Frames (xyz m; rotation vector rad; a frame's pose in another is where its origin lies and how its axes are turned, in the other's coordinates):
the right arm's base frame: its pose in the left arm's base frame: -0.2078 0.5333 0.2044 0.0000 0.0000 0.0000
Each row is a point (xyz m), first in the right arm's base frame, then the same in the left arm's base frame.
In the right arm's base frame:
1: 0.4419 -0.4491 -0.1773
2: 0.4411 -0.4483 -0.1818
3: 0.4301 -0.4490 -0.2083
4: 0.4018 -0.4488 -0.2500
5: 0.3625 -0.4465 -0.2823
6: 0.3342 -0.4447 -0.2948
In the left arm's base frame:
1: 0.2341 0.0842 0.0271
2: 0.2333 0.0850 0.0226
3: 0.2223 0.0843 -0.0039
4: 0.1940 0.0845 -0.0456
5: 0.1547 0.0868 -0.0779
6: 0.1264 0.0886 -0.0904

